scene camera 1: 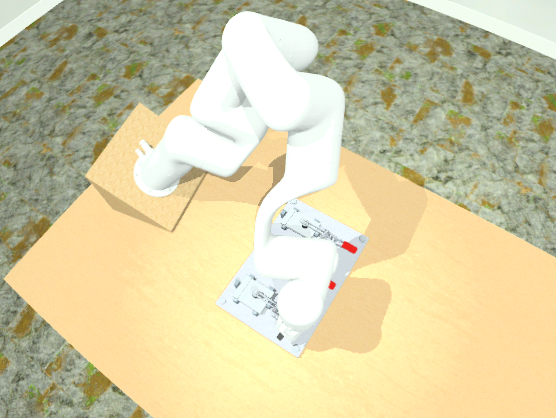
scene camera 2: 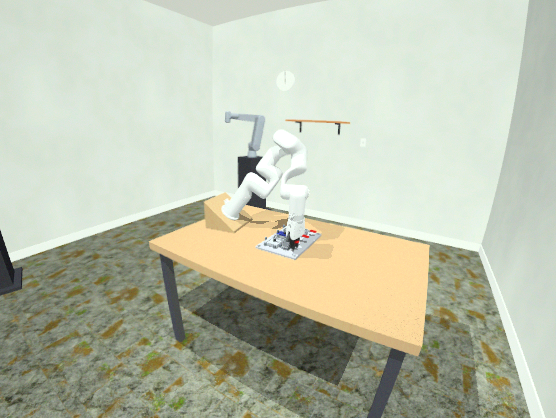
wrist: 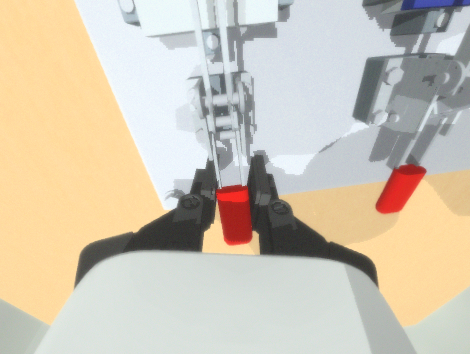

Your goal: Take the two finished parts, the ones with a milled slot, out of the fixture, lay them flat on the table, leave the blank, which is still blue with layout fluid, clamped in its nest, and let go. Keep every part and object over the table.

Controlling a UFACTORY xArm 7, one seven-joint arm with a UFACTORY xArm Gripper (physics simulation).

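Places are measured from the arm's base along level axes (x ahead, y left, z up), in millimetres.
Pixels of known places: gripper, fingertip midpoint: [scene camera 2: 293, 247] [wrist: 233, 169]; arm's base at its link origin: [scene camera 1: 156, 174] [scene camera 2: 230, 212].
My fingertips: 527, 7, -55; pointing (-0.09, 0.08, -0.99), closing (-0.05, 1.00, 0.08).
Note:
Ahead of a thing's pixels: the offset from my fingertips to its top centre, as dx, dy, dz. "spot": to the spot under its first point. Level surfaces: height alone.
My gripper [wrist: 233, 169] [scene camera 2: 294, 244] is shut on the red handle @[+8, -1, +45] [wrist: 236, 220] of the toggle clamp at one end of the fixture plate @[-97, +87, -13] [scene camera 1: 240, 311] [wrist: 300, 100]. That clamp's bars @[spot: -71, -16, +32] [wrist: 223, 50] reach over a pale part @[-117, -31, +8] [scene camera 1: 248, 296] [wrist: 165, 17] in its nest. Another pale part @[-173, +182, +3] [scene camera 1: 292, 219] sits in the nest at the plate's opposite end, with a clamp over it. No milled slot can be made out. The blue blank @[-138, +77, +13] [scene camera 2: 281, 233] [wrist: 435, 4] is in the middle nest, and the arm hides it in scene camera 1.
The middle clamp's red handle @[spot: +1, +108, +32] [scene camera 1: 331, 285] [wrist: 401, 189] and the far clamp's red handle @[spot: -35, +212, +23] [scene camera 1: 349, 247] [scene camera 2: 312, 231] stick out toward one plate edge. The plate lies on the wooden table @[dz -28] [scene camera 1: 450, 310] [scene camera 2: 350, 280]. The arm's base stands on a wooden wedge [scene camera 1: 125, 145] [scene camera 2: 216, 216].

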